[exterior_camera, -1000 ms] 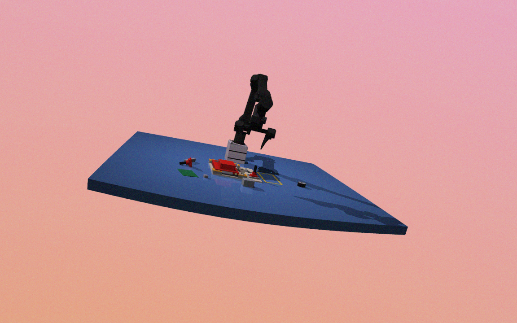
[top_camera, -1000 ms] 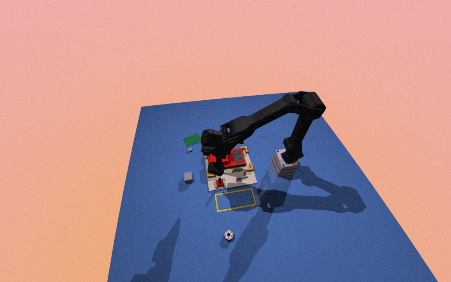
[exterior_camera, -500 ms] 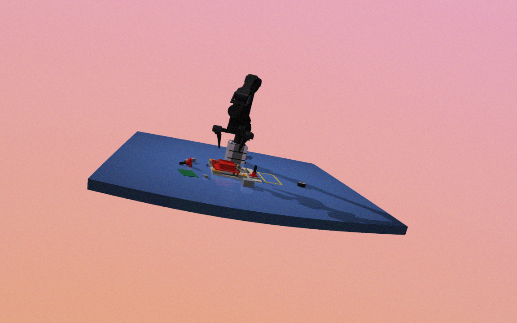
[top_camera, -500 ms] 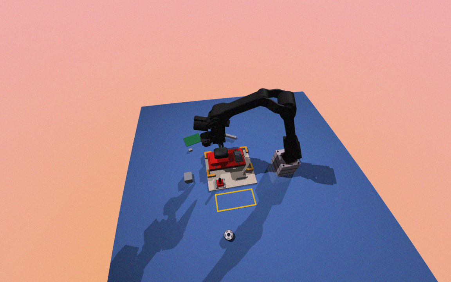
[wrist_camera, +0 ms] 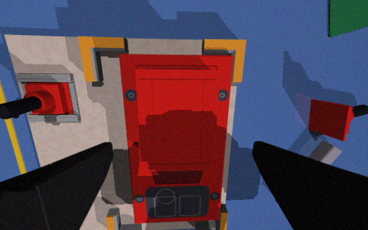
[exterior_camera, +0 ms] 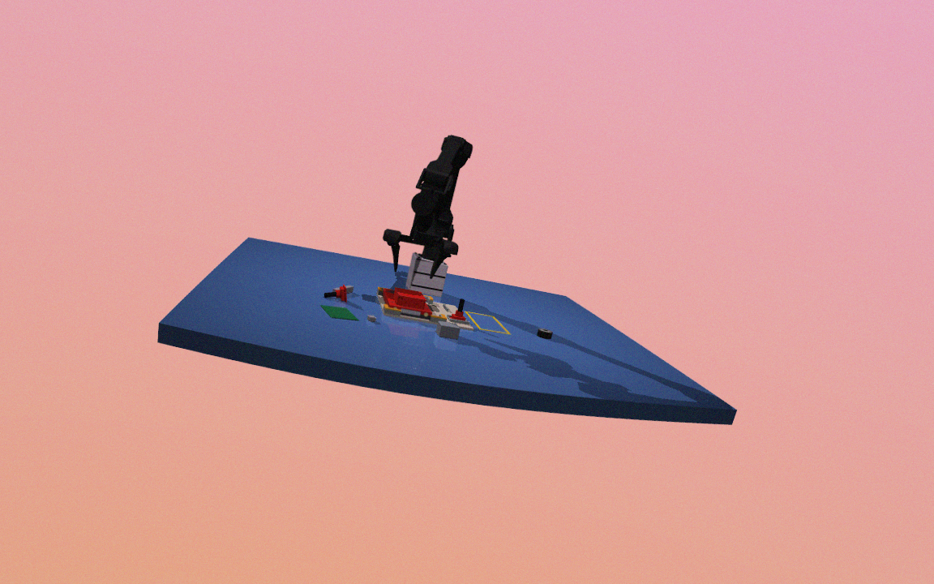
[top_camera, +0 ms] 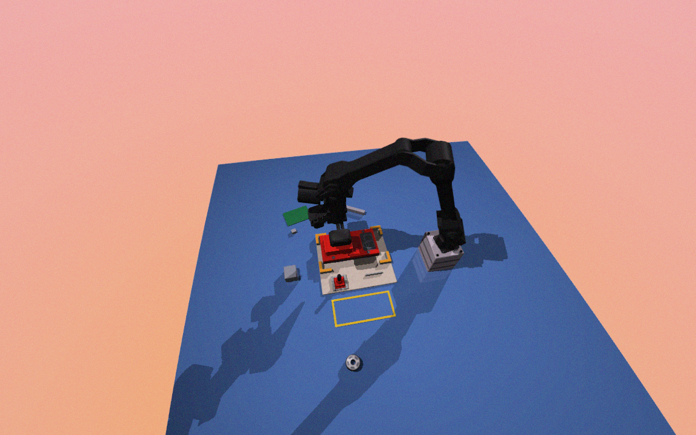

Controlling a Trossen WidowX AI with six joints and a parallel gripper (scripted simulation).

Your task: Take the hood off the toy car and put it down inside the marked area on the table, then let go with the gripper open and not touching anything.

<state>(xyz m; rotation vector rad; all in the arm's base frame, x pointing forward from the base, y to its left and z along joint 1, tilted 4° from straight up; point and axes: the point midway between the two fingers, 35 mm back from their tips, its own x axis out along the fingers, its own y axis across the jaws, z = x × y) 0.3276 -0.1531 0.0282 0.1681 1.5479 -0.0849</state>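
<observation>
Now: gripper tip 60 mm above the hood. Also, from my gripper tip: green plate 200 mm to the right, 110 mm ahead, 100 mm below.
</observation>
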